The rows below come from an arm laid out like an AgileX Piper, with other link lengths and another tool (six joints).
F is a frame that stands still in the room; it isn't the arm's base.
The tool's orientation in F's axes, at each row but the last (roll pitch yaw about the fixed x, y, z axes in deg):
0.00, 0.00, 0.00
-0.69, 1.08, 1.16
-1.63, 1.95, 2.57
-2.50, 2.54, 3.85
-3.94, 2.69, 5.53
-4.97, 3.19, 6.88
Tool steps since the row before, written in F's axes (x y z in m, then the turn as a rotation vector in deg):
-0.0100, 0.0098, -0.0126, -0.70, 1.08, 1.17
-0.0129, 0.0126, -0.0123, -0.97, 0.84, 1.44
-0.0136, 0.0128, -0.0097, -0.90, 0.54, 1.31
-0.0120, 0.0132, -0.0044, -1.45, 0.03, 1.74
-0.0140, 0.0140, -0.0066, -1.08, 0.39, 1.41
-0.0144, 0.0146, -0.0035, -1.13, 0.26, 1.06
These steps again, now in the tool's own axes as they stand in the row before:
-0.0100, 0.0098, -0.0126, -0.70, 1.08, 1.17
-0.0124, 0.0130, -0.0124, -0.98, 0.84, 1.43
-0.0127, 0.0137, -0.0098, -0.92, 0.54, 1.30
-0.0109, 0.0142, -0.0043, -1.52, 0.05, 1.68
-0.0123, 0.0157, -0.0061, -1.10, 0.40, 1.39
-0.0123, 0.0165, -0.0028, -1.15, 0.31, 1.03

